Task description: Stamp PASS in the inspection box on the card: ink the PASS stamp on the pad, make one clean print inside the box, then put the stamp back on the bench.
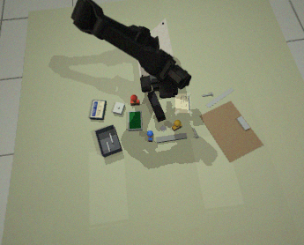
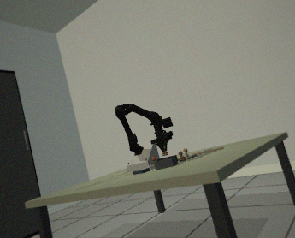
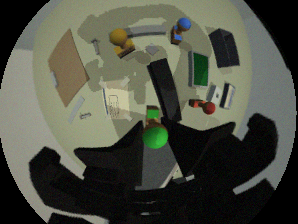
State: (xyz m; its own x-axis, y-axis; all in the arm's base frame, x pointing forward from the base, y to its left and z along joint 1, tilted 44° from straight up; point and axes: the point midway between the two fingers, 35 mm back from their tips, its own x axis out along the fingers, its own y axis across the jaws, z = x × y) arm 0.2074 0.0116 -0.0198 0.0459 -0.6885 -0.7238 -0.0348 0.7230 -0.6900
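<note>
Right now the green ink pad is 90 mm ahead of my gripper tip, 140 mm to the right of it and 70 mm below it. The rest, counted from my gripper tip: green-knobbed stamp (10 mm below); cream card (20 mm ahead, 80 mm to the left, 80 mm below); black bar (30 mm ahead, 40 mm to the right, 60 mm below).
</note>
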